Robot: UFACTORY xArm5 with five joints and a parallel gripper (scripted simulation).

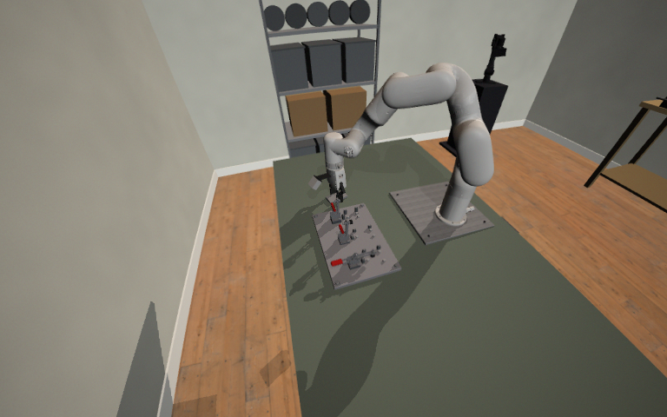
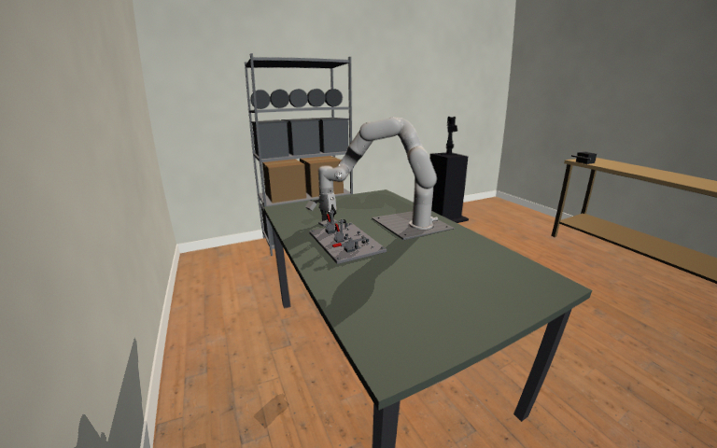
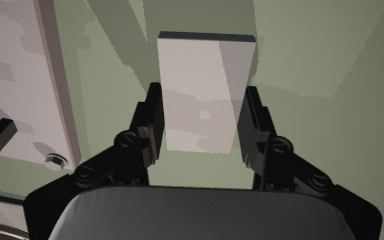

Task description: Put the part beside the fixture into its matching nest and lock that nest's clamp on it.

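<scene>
Now: the part 20 mm below my hand. From my hand the other things lie so: grey fixture plate: 270 mm to the left, 10 mm below, 10 mm ahead.
</scene>
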